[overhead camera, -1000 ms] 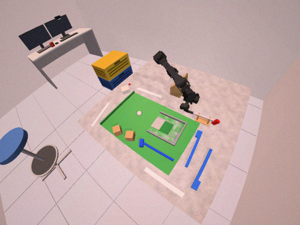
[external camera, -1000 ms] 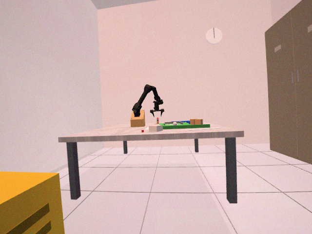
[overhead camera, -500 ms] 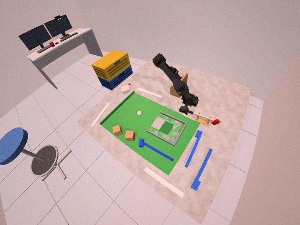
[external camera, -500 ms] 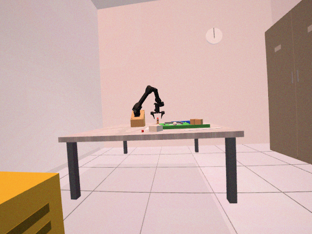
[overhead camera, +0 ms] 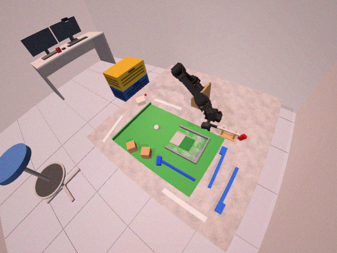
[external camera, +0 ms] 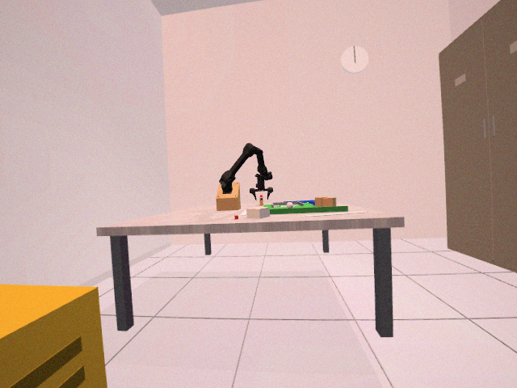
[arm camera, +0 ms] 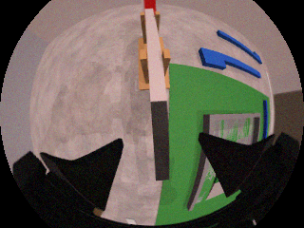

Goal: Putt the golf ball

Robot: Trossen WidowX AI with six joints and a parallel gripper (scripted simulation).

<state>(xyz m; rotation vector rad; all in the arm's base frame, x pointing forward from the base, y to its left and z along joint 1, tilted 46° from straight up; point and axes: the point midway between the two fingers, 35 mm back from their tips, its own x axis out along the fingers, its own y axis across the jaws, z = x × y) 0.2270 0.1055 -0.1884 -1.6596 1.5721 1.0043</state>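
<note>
The wooden stand is 20 mm behind my gripper tip, 130 mm to the left of it and 20 mm below it. Round my gripper tip: white golf ball 210 mm ahead, 360 mm to the right, 20 mm below; blue putter 400 mm ahead, 60 mm to the right, 30 mm below; green mat 250 mm ahead, 250 mm to the right, 50 mm below.
</note>
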